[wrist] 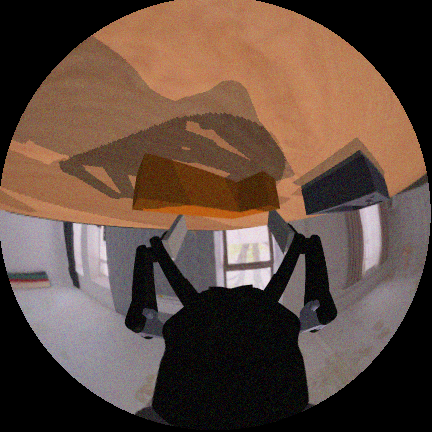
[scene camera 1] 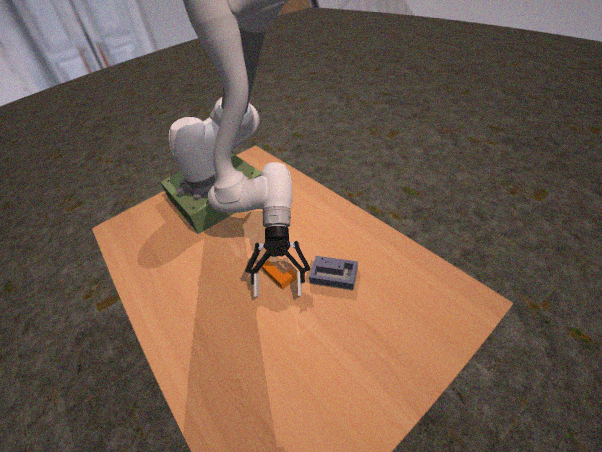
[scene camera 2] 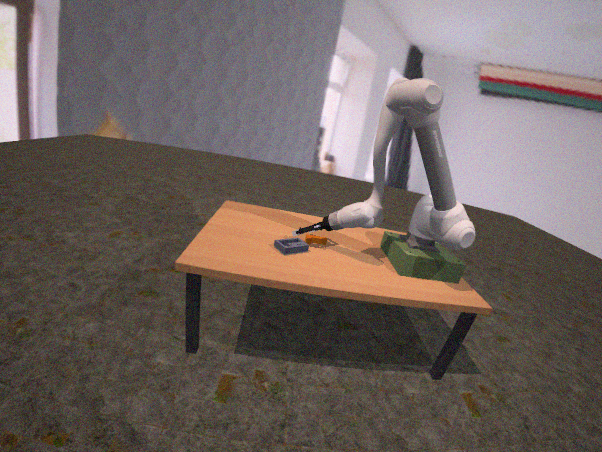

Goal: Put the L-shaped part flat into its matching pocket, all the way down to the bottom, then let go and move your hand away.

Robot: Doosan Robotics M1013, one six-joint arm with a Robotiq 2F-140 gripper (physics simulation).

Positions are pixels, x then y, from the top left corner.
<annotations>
my gripper: open, holds nothing
an orange L-shaped part (wrist: 162,185): on the table
</annotations>
